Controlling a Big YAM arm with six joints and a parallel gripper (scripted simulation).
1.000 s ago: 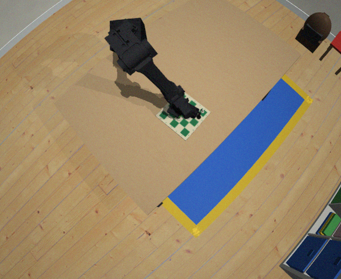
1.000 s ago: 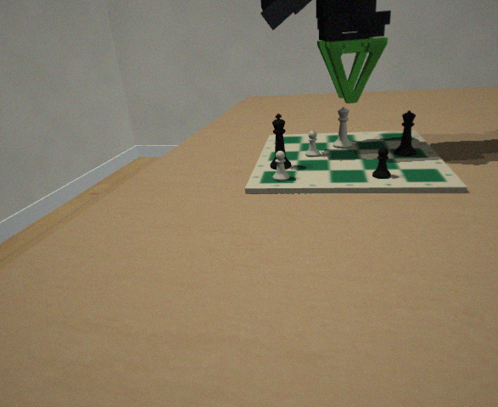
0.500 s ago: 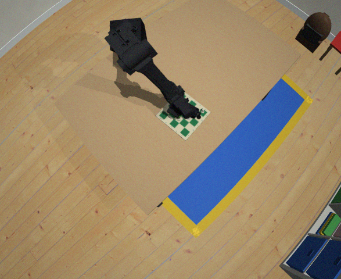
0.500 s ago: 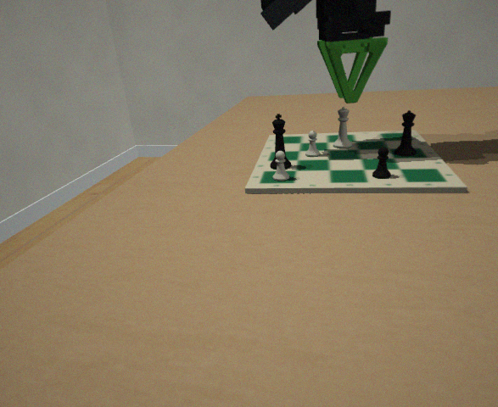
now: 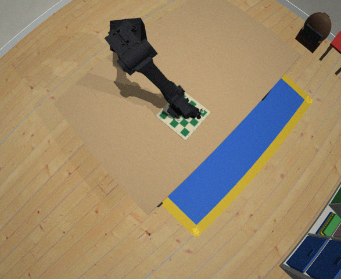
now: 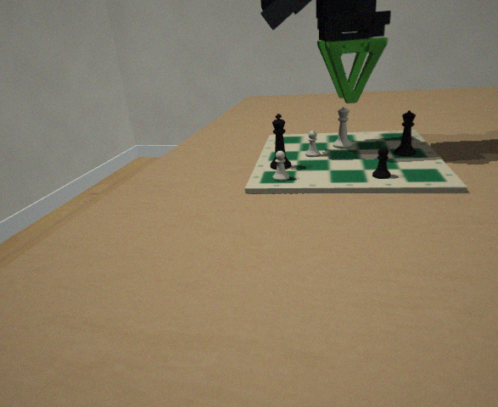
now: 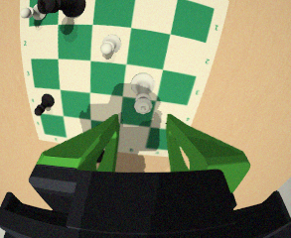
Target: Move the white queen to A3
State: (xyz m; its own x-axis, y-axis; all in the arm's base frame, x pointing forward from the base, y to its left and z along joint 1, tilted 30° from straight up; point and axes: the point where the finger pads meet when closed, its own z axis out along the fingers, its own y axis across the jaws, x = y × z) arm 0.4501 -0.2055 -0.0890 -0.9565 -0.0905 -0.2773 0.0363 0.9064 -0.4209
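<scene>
My gripper is now 10 mm short of the white queen and 40 mm above it. Round my hand: black queen (60 mm behind, 50 mm to the left, 40 mm below); black king (100 mm ahead, 60 mm to the left, 40 mm below); green-and-cream chessboard (10 mm ahead, 40 mm to the left, 70 mm below).
</scene>
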